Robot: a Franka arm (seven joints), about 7 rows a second.
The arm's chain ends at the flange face. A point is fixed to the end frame.
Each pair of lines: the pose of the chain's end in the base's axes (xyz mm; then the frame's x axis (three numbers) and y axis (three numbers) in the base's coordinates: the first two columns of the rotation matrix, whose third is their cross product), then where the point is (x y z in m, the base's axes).
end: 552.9, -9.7, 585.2, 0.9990, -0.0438, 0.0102, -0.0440, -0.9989, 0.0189
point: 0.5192 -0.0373 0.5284
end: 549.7, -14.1, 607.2, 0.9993, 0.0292, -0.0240, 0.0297, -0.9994, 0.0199
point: 0.5162 -0.0442 0.5516
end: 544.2, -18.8, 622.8, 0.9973, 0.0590, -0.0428, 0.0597, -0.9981, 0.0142
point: 0.5106 -0.0496 0.5677
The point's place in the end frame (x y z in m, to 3 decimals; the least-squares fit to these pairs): -0.033 0.028 0.057
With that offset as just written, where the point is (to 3 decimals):
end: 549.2, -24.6, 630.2, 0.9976, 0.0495, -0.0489, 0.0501, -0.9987, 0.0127
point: 0.515 -0.055 0.575
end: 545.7, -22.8, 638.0, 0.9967, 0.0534, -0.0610, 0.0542, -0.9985, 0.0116
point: 0.511 -0.053 0.583
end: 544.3, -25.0, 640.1, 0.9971, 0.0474, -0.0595, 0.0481, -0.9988, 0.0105
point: 0.509 -0.055 0.585
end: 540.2, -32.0, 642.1, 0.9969, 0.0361, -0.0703, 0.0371, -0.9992, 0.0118
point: 0.504 -0.062 0.588
